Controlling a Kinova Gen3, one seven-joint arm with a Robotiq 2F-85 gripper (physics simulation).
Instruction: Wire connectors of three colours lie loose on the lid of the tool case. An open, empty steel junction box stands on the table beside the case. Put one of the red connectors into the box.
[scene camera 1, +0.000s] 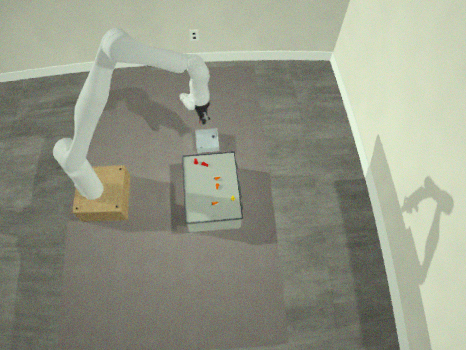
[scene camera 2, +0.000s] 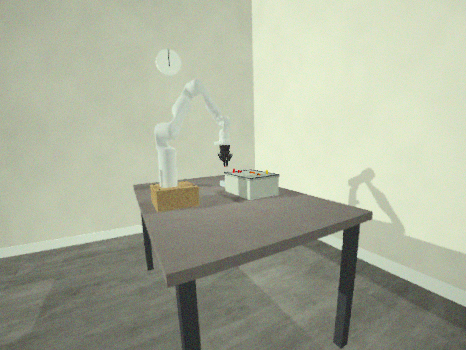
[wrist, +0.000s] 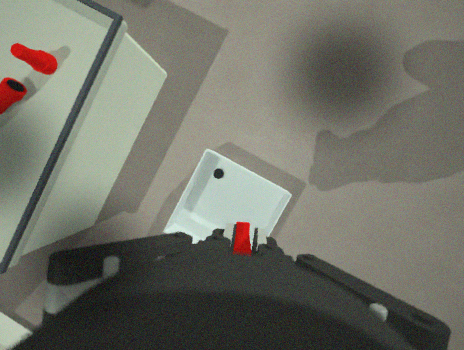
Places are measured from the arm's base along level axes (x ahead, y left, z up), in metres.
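Where they show: gripper, fingertip midpoint: (scene camera 1: 202, 122) (scene camera 2: 225, 166) (wrist: 243, 240); arm's base at its link origin: (scene camera 1: 93, 189) (scene camera 2: 169, 186).
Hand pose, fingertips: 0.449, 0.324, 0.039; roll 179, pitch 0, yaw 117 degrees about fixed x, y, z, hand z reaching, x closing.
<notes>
Each offset is from my fingertips to the centre of the thing, as dx, dy, dz.
My gripper (scene camera 1: 204, 121) (scene camera 2: 226, 164) (wrist: 243, 240) is shut on a red connector @[+0.001, +0.000, +0.007] (wrist: 242, 237), which stands out between its fingertips. It is in the air above the table, near the junction box's side away from the case. The pale junction box @[+0.016, -0.016, -0.122] (scene camera 1: 207, 141) (wrist: 240, 192) is open on top, with a dark round spot inside; its near part is hidden behind the fingers in the wrist view. Two more red connectors lie on the tool case's lid: one (scene camera 1: 205, 164) (wrist: 35, 58) and another (scene camera 1: 196, 161) (wrist: 9, 95) close by.
The tool case @[+0.056, -0.297, -0.079] (scene camera 1: 200, 212) (scene camera 2: 262, 187) (wrist: 115, 115) stands right beside the box and is taller. Orange connectors @[+0.076, -0.301, -0.015] (scene camera 1: 217, 186) and a yellow connector @[+0.139, -0.352, -0.007] (scene camera 1: 233, 198) lie on its lid. A wooden block (scene camera 1: 112, 190) (scene camera 2: 175, 197) carries the arm's base.
</notes>
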